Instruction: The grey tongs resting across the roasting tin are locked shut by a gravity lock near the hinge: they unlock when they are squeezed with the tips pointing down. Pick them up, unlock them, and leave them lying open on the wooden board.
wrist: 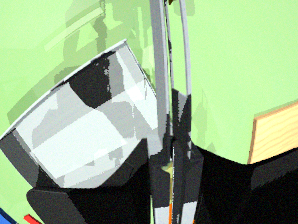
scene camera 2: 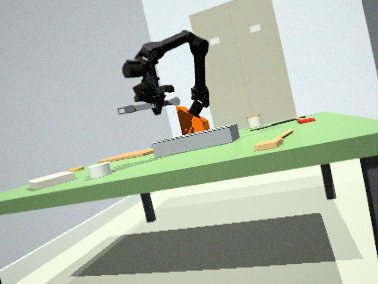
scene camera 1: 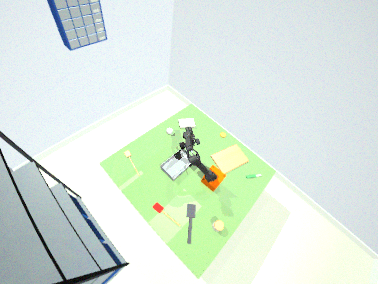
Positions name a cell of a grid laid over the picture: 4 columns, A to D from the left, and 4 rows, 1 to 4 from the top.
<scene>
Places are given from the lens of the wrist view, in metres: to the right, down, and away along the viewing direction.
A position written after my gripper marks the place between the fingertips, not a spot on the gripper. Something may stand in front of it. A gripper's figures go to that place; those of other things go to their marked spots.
my gripper (wrist: C3): 0.01, 0.02, 0.10
roasting tin (wrist: B3): -0.13, 0.04, 0.26
</scene>
